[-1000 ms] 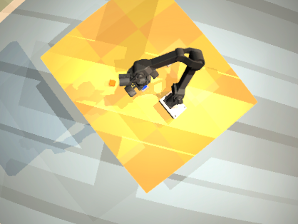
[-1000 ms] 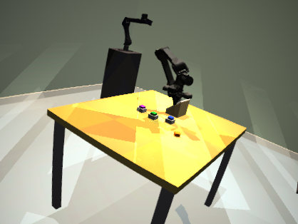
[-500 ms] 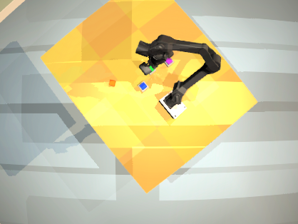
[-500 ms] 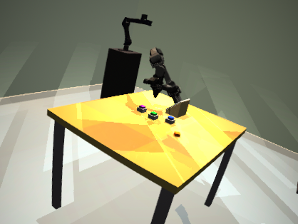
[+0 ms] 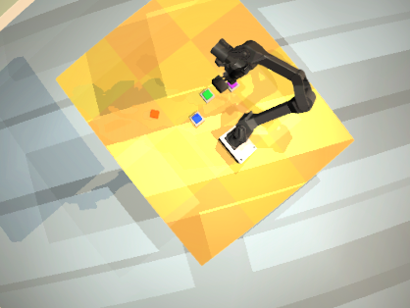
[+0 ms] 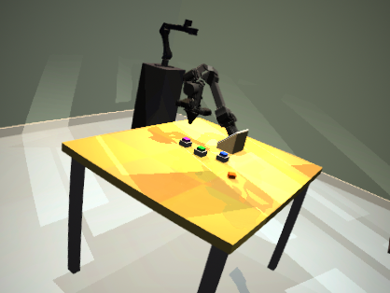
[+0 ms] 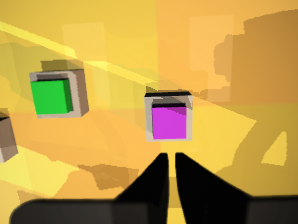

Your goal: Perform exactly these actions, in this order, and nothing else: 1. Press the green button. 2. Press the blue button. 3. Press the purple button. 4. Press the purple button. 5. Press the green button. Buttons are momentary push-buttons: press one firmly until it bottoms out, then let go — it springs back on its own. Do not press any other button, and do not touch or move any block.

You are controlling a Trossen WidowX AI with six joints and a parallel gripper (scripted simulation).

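Right now the purple button is 9 cm below my gripper tip. Round my gripper tip: blue button: 2 cm behind, 21 cm to the left, 9 cm below; small orange block: 11 cm ahead, 34 cm to the left, 11 cm below; green button: 3 cm ahead, 11 cm to the left, 9 cm below.
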